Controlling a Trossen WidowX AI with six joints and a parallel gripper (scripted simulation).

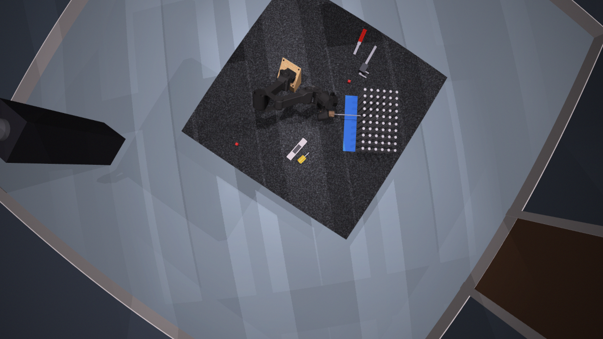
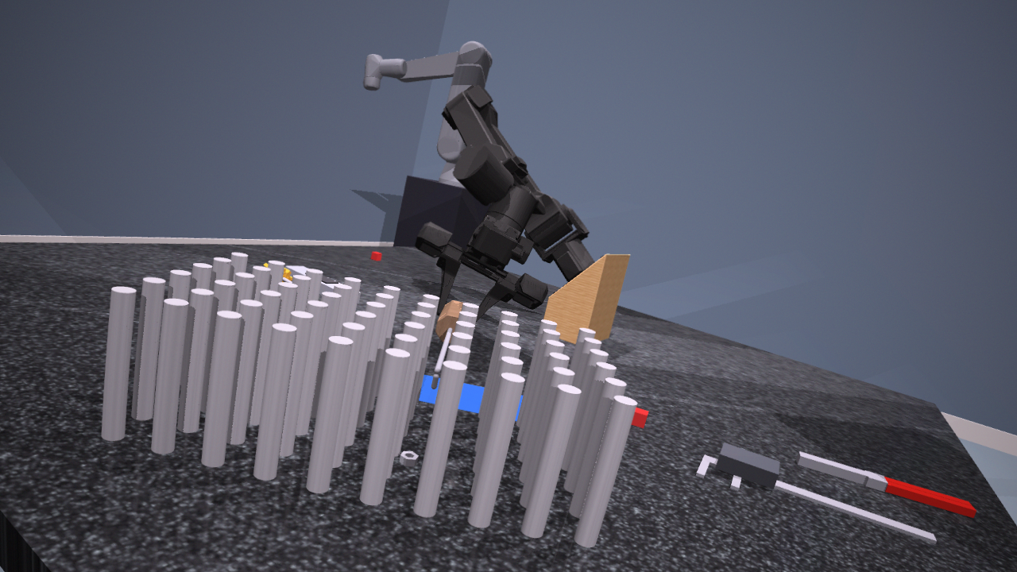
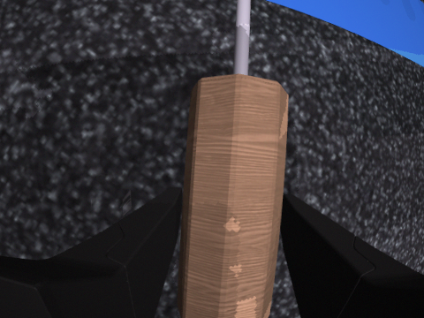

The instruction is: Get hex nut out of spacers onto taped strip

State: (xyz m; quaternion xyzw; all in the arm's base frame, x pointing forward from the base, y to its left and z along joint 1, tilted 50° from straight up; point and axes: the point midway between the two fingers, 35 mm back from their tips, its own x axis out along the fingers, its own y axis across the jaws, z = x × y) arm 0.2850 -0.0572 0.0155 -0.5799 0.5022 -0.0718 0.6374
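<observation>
The blue taped strip is 16 cm ahead of my gripper tip, 5 cm to the left of it and 4 cm below it. Also, from my gripper tip: yellow tool 31 cm to the right, 3 cm ahead, 2 cm below; then flat grey piece 28 cm to the right, 4 cm behind, 2 cm below; then hex nut 29 cm ahead, 17 cm to the left, 3 cm below.
</observation>
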